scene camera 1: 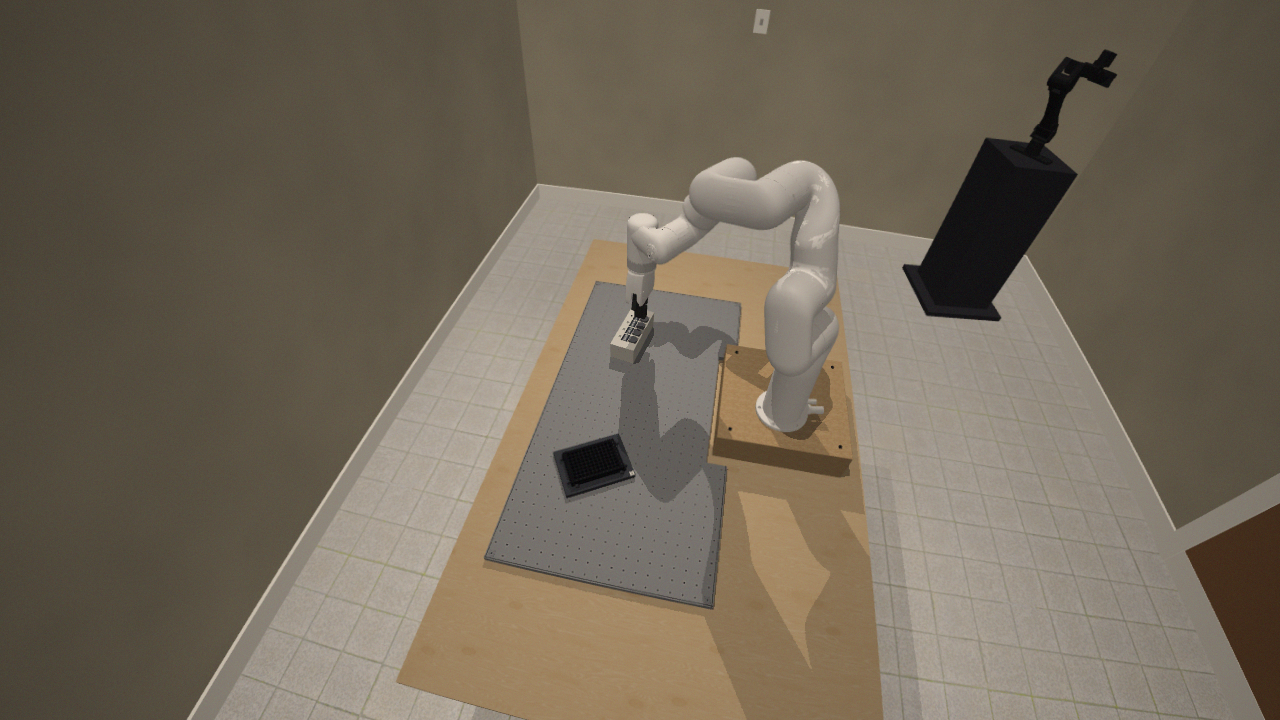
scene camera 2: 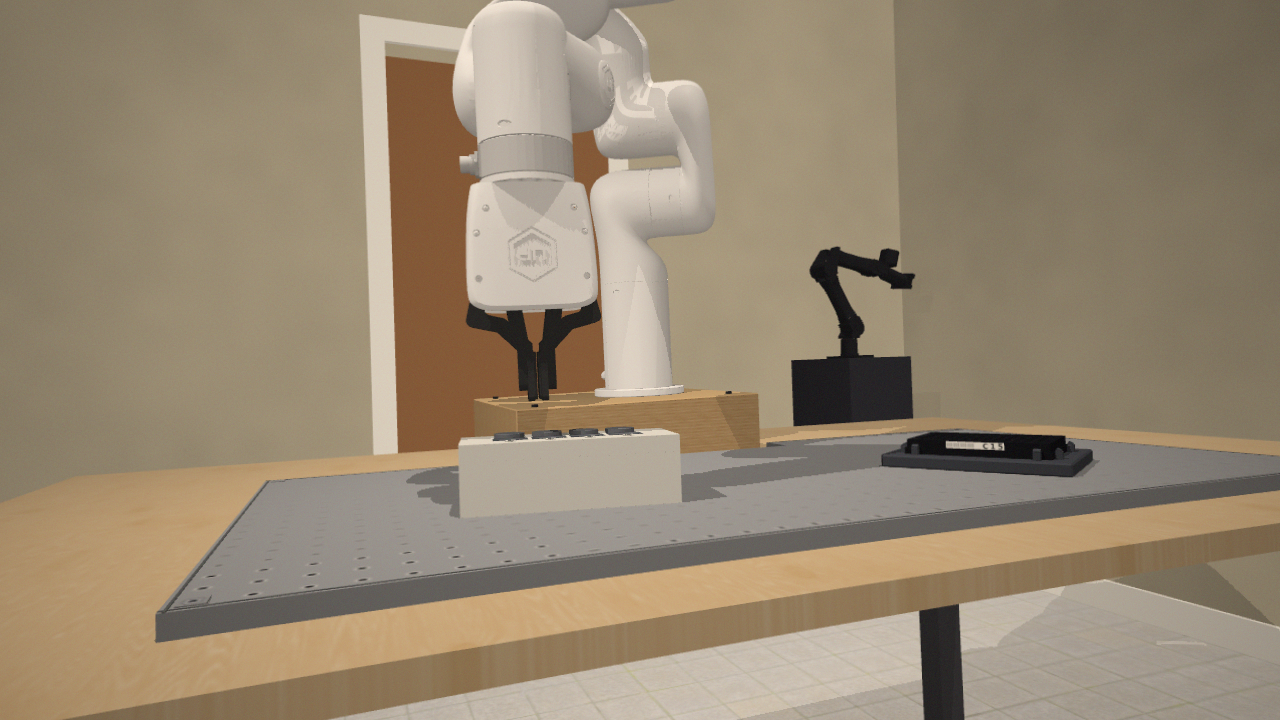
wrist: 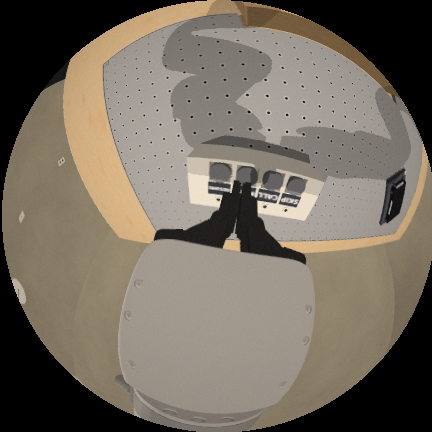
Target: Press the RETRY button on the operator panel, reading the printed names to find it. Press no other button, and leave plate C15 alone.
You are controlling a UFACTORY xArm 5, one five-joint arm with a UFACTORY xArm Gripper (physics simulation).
Labels:
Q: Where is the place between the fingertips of my gripper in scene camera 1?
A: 640, 316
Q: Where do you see a cream operator panel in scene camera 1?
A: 620, 348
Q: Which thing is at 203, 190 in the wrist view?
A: A cream operator panel.

